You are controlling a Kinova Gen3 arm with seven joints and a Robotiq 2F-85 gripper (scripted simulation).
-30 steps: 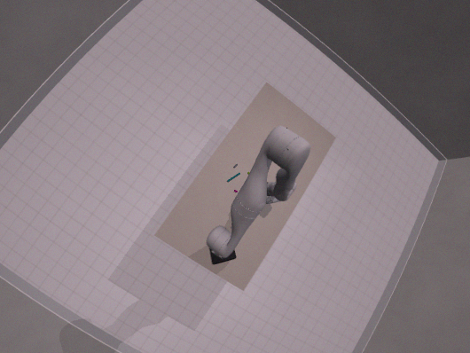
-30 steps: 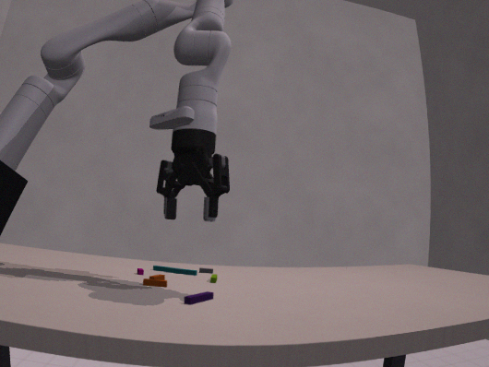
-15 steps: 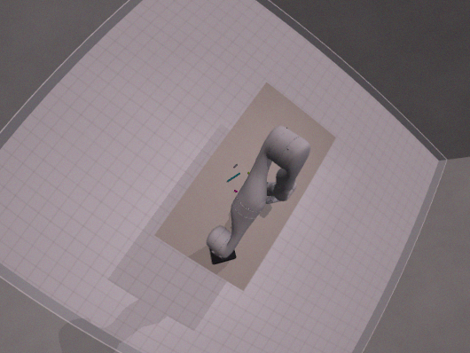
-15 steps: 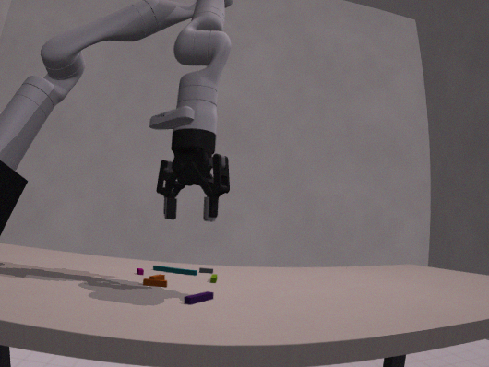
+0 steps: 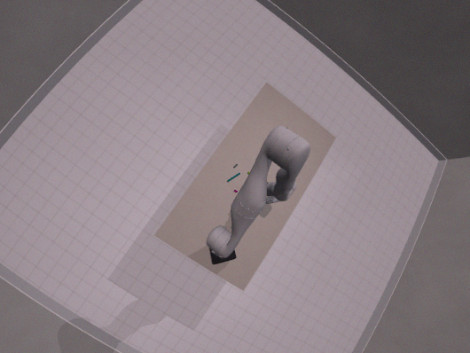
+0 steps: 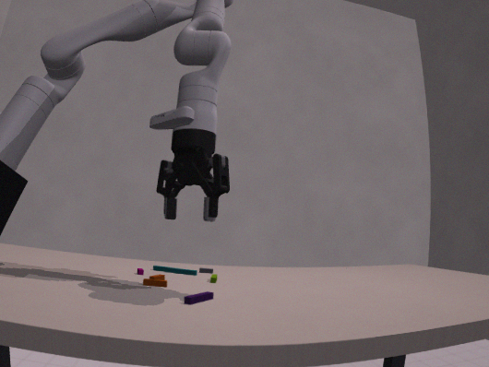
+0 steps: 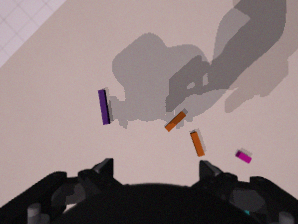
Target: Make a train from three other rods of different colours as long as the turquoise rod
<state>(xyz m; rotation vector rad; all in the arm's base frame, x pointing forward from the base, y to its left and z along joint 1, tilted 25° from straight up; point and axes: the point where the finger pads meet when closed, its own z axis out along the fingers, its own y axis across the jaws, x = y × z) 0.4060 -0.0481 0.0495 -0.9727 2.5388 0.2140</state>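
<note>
Right now my hand is 9 cm past the magenta rod, 11 cm to the right of it and 12 cm above it. Also, from my hand: lime rod: 5 cm ahead, 9 cm to the left, 12 cm below; purple rod: 2 cm ahead, 11 cm to the right, 12 cm below; turquoise rod: 2 cm behind, 18 cm to the left, 12 cm below.
</note>
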